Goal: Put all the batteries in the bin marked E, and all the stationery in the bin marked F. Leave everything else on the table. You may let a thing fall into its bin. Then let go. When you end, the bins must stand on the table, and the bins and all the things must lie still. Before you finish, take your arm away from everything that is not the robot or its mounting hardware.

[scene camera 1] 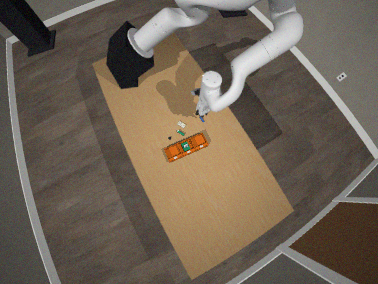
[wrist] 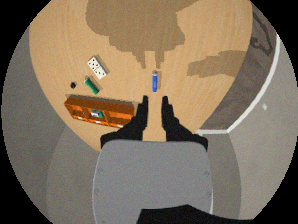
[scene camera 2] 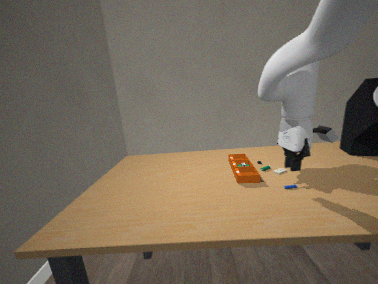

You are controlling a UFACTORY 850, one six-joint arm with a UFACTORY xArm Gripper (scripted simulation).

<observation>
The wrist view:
gripper: 155, 102
orange bin tray: 119, 115
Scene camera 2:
gripper: 292, 169
</observation>
